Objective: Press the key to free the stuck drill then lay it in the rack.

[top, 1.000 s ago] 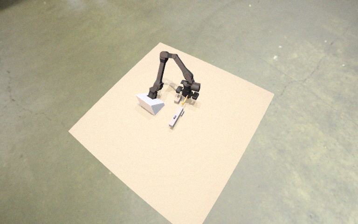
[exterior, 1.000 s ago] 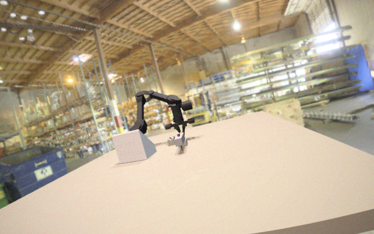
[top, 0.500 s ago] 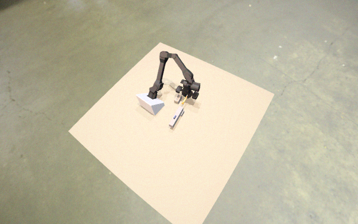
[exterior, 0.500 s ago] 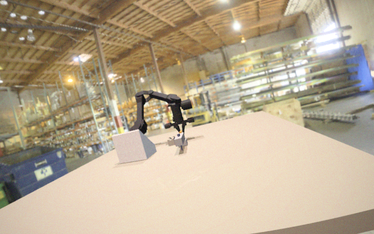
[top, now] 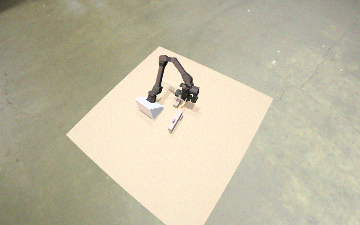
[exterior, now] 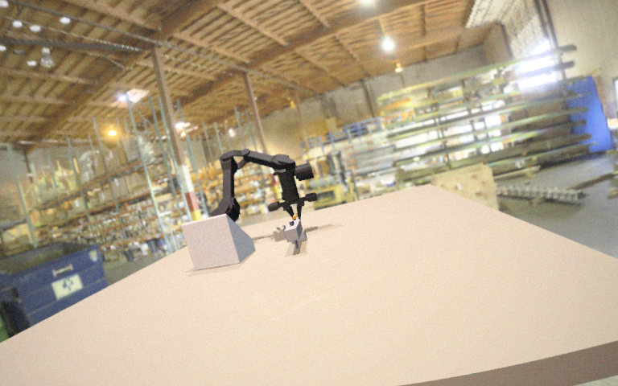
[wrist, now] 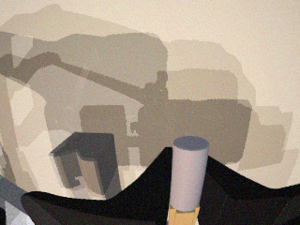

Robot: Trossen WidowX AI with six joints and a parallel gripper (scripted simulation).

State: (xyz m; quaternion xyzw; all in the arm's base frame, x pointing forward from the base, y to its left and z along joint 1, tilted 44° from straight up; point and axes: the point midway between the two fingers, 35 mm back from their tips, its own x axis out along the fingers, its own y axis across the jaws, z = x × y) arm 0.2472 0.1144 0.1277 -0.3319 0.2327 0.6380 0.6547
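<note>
My gripper tip is 4 cm to the left of the drill and 4 cm below it. Round my gripper tip: rack (7 cm behind, 5 cm to the right, 1 cm below); then blue key (23 cm to the right, 3 cm ahead, 2 cm above); then housing block (20 cm to the right, 3 cm ahead, 1 cm above).
</note>
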